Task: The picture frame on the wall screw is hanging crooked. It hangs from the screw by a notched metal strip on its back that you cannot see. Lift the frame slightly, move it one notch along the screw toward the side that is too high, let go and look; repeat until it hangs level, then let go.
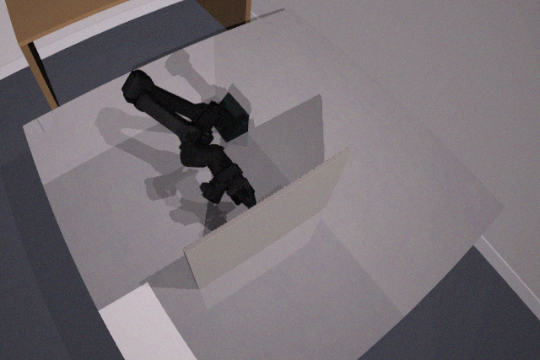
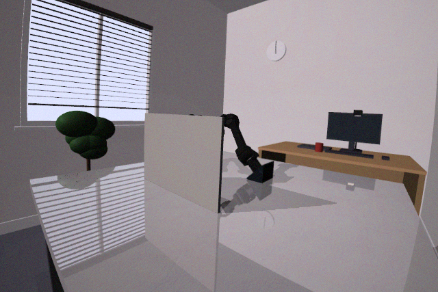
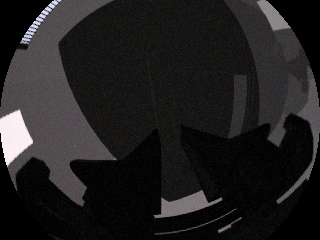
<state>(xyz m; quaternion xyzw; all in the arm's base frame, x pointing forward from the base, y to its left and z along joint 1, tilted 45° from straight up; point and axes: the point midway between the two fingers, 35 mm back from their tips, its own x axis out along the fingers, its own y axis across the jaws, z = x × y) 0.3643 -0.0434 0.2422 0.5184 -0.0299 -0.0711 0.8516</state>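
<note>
The picture frame lies 5 cm below my gripper tip, 2 cm to the left of it and 1 cm ahead of it. From my gripper tip the other things lie so: beige wall panel 6 cm below, 2 cm to the left, 2 cm ahead.
</note>
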